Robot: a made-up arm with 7 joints. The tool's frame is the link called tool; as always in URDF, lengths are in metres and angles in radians. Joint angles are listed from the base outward.
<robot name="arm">
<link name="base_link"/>
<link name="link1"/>
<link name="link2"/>
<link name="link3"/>
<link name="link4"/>
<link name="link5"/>
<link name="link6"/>
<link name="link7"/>
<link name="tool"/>
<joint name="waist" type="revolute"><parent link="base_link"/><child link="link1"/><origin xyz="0.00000 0.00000 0.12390" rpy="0.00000 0.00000 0.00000"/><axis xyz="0 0 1"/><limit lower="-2.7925" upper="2.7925"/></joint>
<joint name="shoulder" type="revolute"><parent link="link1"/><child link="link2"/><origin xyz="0.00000 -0.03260 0.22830" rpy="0.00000 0.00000 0.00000"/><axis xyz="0 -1 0"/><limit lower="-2.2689" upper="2.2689"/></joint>
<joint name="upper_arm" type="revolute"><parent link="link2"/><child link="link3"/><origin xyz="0.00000 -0.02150 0.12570" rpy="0.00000 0.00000 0.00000"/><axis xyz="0 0 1"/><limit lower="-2.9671" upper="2.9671"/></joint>
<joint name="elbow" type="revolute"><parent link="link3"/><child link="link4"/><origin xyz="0.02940 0.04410 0.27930" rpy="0.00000 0.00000 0.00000"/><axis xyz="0 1 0"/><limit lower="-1.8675" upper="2.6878"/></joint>
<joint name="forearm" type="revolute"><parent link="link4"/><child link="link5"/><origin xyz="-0.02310 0.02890 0.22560" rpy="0.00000 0.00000 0.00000"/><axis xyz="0 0 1"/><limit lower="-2.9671" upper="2.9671"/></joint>
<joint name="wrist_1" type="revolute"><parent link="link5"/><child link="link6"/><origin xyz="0.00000 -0.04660 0.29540" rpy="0.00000 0.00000 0.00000"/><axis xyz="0 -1 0"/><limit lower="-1.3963" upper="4.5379"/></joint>
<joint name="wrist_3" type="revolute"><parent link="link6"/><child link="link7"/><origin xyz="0.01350 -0.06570 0.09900" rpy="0.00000 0.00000 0.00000"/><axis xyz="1 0 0"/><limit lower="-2.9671" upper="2.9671"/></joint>
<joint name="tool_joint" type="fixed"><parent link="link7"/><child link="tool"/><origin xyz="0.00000 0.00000 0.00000" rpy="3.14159 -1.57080 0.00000"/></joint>
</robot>
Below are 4 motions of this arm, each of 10 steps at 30 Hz.
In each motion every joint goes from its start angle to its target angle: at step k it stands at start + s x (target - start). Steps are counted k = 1, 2, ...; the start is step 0. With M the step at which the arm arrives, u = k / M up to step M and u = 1 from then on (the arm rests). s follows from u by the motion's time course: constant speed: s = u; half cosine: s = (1 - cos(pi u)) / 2; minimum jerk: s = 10 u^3 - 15 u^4 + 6 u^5.
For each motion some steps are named. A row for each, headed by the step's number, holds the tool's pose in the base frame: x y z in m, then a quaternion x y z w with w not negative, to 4 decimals.
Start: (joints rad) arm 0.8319 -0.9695 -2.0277 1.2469 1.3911 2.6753 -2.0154
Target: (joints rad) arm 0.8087 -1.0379 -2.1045 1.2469 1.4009 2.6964 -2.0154
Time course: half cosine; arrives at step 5
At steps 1, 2, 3, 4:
1: 0.5321 -0.1193 0.7923 0.0501 -0.1420 0.2819 0.9475
2: 0.5306 -0.1173 0.7935 0.0365 -0.1418 0.2759 0.9500
3: 0.5289 -0.1145 0.7950 0.0196 -0.1414 0.2687 0.9526
4: 0.5275 -0.1120 0.7961 0.0058 -0.1410 0.2631 0.9544

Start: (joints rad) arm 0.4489 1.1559 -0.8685 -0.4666 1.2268 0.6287 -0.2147
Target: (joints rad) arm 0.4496 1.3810 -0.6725 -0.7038 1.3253 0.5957 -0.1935
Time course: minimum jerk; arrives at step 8
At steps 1, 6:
1: -0.8897 -0.3372 0.6256 0.2897 -0.1674 -0.9421 0.0224
6: -0.9180 -0.2917 0.3262 -0.4491 0.2466 0.8581 0.0358

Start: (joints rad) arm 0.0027 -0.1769 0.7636 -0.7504 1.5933 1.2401 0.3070
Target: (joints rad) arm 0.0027 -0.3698 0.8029 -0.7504 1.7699 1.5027 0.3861
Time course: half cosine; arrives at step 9
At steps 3, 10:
3: 0.0074 -0.2598 1.2528 0.2115 -0.2076 -0.2558 0.9202
10: 0.1472 -0.2426 1.2321 0.2487 -0.0831 -0.1437 0.9542

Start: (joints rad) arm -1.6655 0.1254 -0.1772 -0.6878 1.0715 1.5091 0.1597
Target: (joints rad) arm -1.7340 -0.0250 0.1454 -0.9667 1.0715 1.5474 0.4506
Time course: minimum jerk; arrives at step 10
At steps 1, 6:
1: -0.0306 0.4063 1.1486 0.0017 0.3816 0.8778 0.2896
6: -0.0820 0.3962 1.1141 0.0054 0.4278 0.8966 0.1145

